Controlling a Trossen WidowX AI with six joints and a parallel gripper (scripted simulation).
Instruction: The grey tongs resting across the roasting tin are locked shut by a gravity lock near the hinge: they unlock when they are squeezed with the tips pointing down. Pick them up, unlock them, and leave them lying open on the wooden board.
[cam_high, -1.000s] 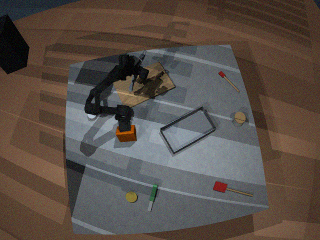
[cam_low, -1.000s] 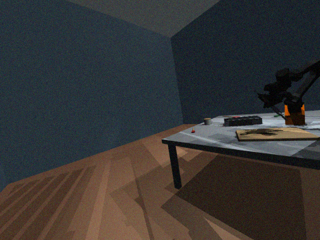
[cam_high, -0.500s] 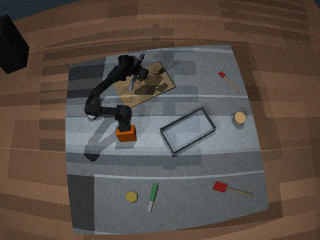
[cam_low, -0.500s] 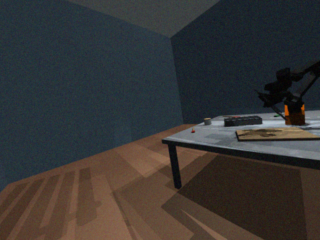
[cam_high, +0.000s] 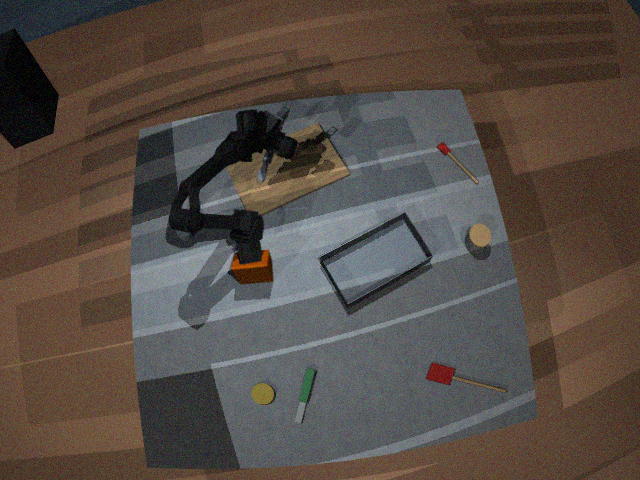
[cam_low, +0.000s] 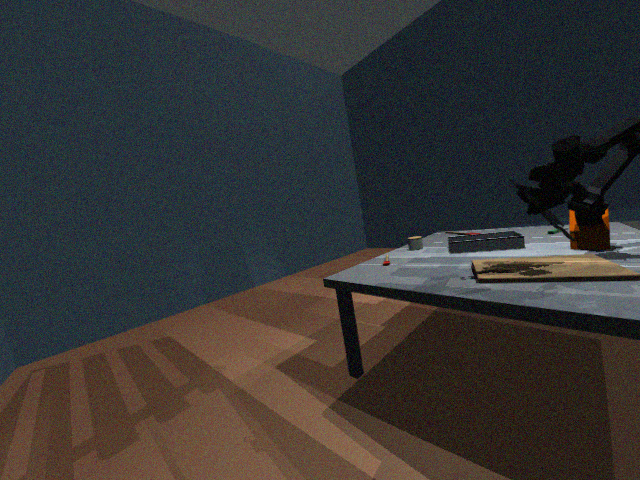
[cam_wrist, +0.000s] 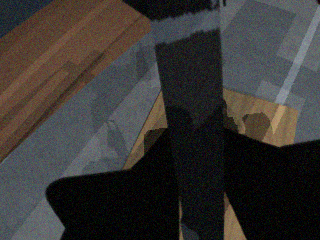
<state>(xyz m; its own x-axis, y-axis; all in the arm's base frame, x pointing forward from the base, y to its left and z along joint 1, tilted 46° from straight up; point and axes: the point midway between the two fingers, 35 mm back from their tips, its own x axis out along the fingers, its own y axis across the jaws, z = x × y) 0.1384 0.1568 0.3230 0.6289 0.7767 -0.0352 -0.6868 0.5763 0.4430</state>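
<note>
The wooden board lies 10 mm behind my gripper tip, 30 mm to the right of it and 180 mm below it. The rest, counted from my gripper tip: roasting tin (200 mm ahead, 420 mm to the right, 160 mm below); then yellow disc (230 mm behind, 750 mm to the right, 180 mm below); then white cylinder (380 mm behind, 170 mm to the right, 170 mm below).
</note>
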